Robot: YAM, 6 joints.
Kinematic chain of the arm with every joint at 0, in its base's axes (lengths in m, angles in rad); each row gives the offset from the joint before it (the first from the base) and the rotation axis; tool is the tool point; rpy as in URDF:
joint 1: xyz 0 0 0.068 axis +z
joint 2: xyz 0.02 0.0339 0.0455 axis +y
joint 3: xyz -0.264 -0.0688 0 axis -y
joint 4: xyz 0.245 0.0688 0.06 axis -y
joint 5: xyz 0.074 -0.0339 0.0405 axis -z
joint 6: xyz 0.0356 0 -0.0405 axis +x
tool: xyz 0 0 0 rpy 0 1.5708 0
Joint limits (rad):
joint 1: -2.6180..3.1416
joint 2: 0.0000..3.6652
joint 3: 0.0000..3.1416
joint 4: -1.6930..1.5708
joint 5: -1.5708..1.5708
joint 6: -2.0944..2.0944
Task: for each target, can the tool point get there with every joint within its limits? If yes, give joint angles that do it. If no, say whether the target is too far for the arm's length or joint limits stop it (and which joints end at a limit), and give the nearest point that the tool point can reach.
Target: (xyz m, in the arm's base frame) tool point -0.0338 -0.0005 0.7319
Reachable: yes | joints 0.4841 1.4630 2.7891 0.4616 -0.4444 -0.1007
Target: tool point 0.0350 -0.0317 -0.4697
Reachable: no: joint limits stop it (at a limit: joint 2) | nearest point 0.0750 -0.0679 -0.3489 | short by 0.132 m
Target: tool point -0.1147 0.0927 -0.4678
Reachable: no: joint limits stop it (at a limit: joint 2) | nearest point -0.1316 0.1063 -0.3715 | short by 0.099 m
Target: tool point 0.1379 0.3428 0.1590
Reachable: yes | joints 1.1053 1.8954 1.1417 -0.3156 -1.0348 0.0949
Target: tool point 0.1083 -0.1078 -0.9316
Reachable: no: too far | nearest point 0.1494 -0.1488 -0.3784 | short by 0.556 m
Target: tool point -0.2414 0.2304 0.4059
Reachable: yes | joints 2.2962 1.4796 1.4781 -0.3167 -0.8927 -0.4549
